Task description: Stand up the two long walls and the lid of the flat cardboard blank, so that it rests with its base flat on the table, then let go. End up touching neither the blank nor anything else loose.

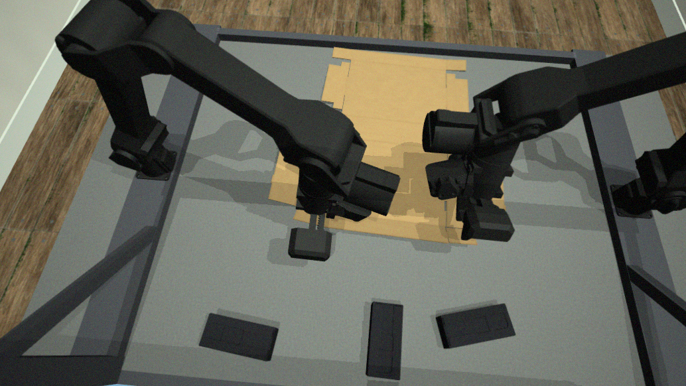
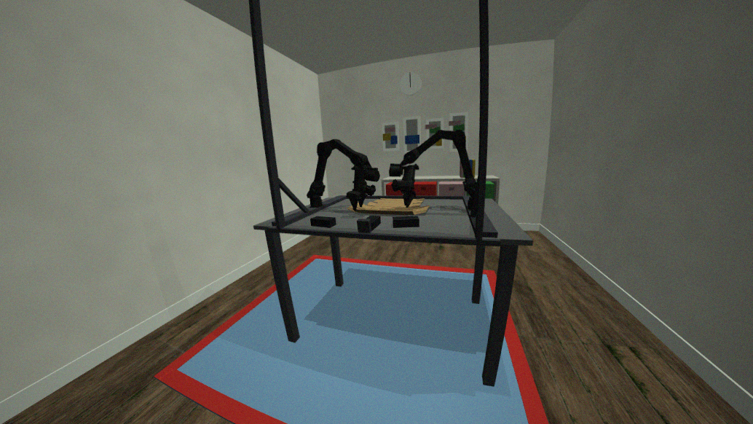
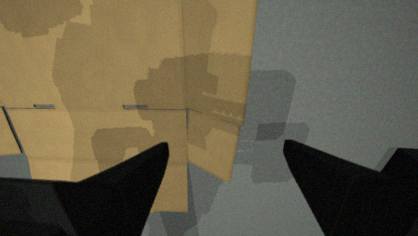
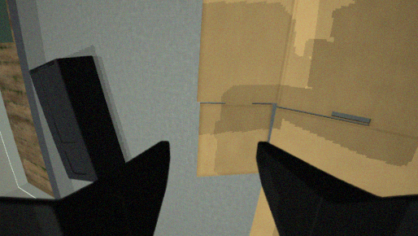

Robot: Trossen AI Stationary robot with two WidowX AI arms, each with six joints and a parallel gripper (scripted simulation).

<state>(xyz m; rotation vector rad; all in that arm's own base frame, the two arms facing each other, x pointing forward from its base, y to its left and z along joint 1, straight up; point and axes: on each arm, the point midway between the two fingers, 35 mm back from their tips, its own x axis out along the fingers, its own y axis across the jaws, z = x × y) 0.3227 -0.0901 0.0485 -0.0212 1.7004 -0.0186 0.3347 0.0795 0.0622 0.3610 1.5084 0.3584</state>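
My left hand is 5 cm above the corner flap, 1 cm to the right of it and 1 cm short of it. From my left hand the other things lie so: dark frame rail (46 cm ahead, 13 cm to the right, 6 cm below).
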